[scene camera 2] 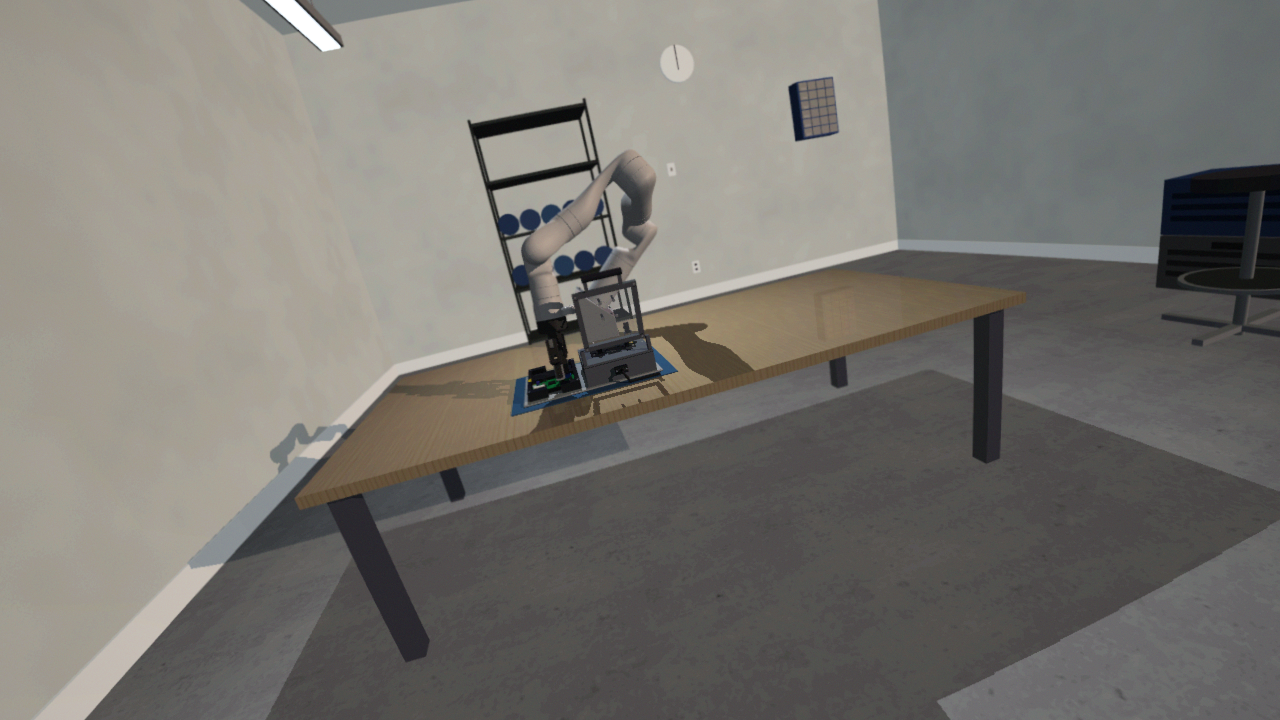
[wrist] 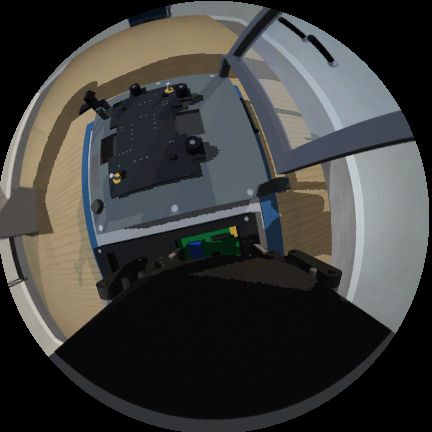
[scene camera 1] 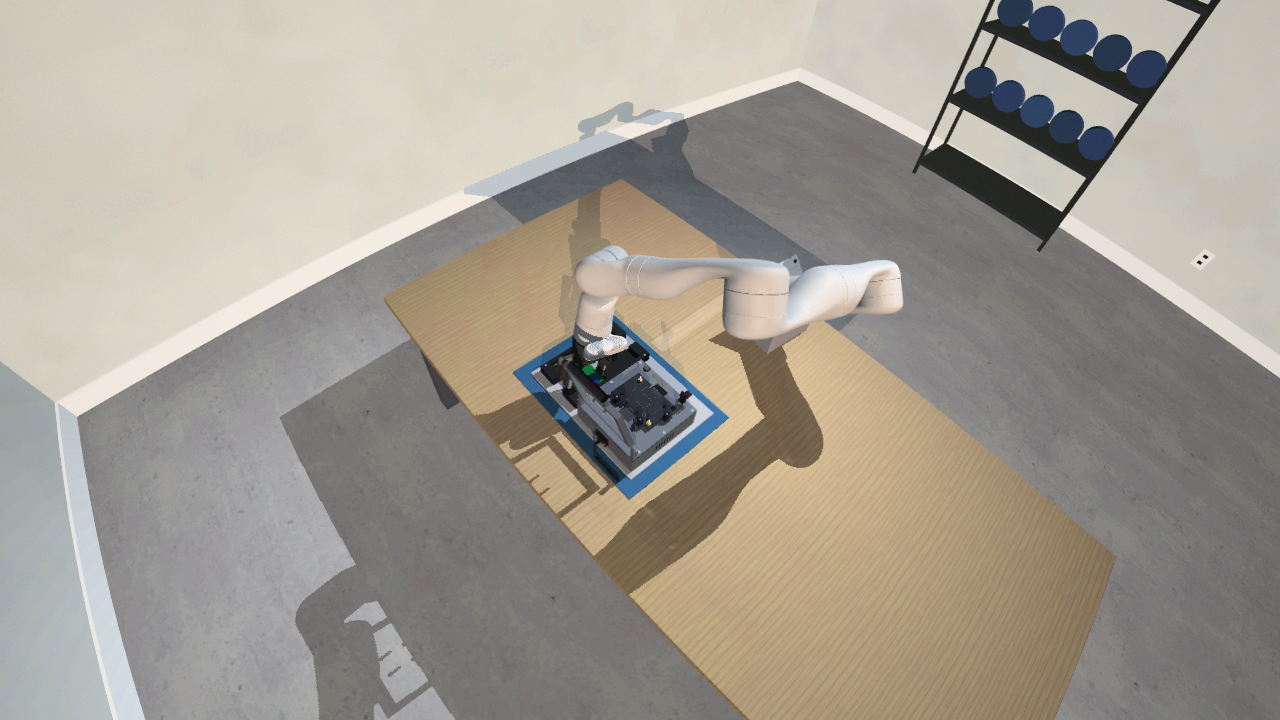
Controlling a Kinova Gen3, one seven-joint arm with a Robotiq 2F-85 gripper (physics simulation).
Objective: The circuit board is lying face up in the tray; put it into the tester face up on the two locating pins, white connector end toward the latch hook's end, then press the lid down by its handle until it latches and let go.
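Places are measured from the arm's base along level axes (x ahead, y left, z up), in millimetres.
Pixels of known places: gripper, between the fingertips: (scene camera 2: 563, 376) (wrist: 217, 254).
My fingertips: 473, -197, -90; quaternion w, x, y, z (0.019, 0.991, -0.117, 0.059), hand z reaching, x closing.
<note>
For each thing: its top centre in the pictures, then the offset to it from my fingertips, as dx, dy, dz. "spot": a spot on its surface instead. Level surfaces: height alone.
- green circuit board, centre of its top: (wrist: 216, 276) (scene camera 1: 578, 370) (scene camera 2: 552, 379) -9, -28, -4
- grey tester, a spot on its surface: (wrist: 231, 160) spot: +35, +89, +28
- latch hook, centre of its top: (wrist: 80, 96) (scene camera 1: 686, 391) -98, +206, +75
- blue mat, height of its surface: dz -30
- wooden table, height of its surface: dz -32
The green circuit board (wrist: 209, 243) (scene camera 1: 587, 367) (scene camera 2: 550, 383) lies face up in the black tray (wrist: 132, 246) (scene camera 1: 553, 367). My gripper (wrist: 217, 254) (scene camera 1: 597, 362) (scene camera 2: 557, 362) is open, low over the board, with a finger on each side of it; its body hides most of the board in the wrist view. The grey tester (wrist: 231, 160) (scene camera 1: 642, 420) (scene camera 2: 617, 367) stands right behind the tray. Its black nest (wrist: 149, 141) is bare, with two locating pins (wrist: 167, 85) (wrist: 112, 176). The latch hook (wrist: 93, 102) is at the far end. The lid (wrist: 346, 137) (scene camera 2: 609, 315) stands open and upright.
Tray and tester sit on a blue mat (scene camera 1: 657, 476) (scene camera 2: 527, 407) on the wooden table (scene camera 1: 850, 573) (scene camera 2: 805, 313). A black shelf rack (scene camera 1: 949, 97) (scene camera 2: 527, 119) with blue discs stands by the wall. A dark desk and chair (scene camera 2: 1217, 223) are far right.
</note>
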